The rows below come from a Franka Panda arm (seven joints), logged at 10 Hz.
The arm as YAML. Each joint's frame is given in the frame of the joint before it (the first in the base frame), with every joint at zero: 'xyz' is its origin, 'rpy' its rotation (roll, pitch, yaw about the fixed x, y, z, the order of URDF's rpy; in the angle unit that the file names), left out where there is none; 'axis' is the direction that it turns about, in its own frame. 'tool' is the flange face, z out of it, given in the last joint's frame.
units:
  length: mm
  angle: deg
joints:
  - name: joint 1
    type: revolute
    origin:
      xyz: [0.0, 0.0, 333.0]
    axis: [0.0, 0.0, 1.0]
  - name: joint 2
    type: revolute
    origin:
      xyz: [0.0, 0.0, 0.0]
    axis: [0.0, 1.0, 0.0]
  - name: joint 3
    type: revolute
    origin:
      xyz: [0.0, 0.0, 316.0]
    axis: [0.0, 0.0, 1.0]
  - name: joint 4
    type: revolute
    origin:
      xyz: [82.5, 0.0, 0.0]
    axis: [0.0, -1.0, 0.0]
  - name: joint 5
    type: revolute
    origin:
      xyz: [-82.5, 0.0, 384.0]
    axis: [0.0, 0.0, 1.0]
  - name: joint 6
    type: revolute
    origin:
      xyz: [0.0, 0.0, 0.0]
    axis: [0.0, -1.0, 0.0]
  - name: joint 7
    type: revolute
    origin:
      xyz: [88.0, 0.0, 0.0]
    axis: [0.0, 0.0, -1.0]
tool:
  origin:
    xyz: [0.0, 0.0, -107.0]
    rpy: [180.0, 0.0, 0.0]
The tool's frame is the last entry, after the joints.
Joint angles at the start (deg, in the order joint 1, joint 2, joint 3, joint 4, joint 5, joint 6, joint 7):
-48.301, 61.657, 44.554, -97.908, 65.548, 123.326, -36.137
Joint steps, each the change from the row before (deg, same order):
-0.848, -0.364, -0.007, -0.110, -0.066, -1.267, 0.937
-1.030, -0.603, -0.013, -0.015, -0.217, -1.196, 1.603
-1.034, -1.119, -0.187, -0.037, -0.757, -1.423, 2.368
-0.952, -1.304, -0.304, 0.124, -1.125, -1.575, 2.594
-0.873, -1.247, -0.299, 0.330, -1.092, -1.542, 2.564
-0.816, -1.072, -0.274, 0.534, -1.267, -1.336, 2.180
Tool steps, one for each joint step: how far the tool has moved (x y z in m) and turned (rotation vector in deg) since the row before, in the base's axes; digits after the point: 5 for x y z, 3 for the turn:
-0.00115, -0.00750, 0.00421, 1.001, 0.355, 0.000
-0.00056, -0.01088, 0.00633, 0.862, 0.731, -0.180
-0.00086, -0.01283, 0.00924, 0.427, 1.062, 0.263
-0.00074, -0.01370, 0.01064, 0.048, 1.055, 0.547
-0.00024, -0.01378, 0.01114, -0.053, 1.006, 0.472
0.00004, -0.01396, 0.01049, -0.437, 0.679, 0.415

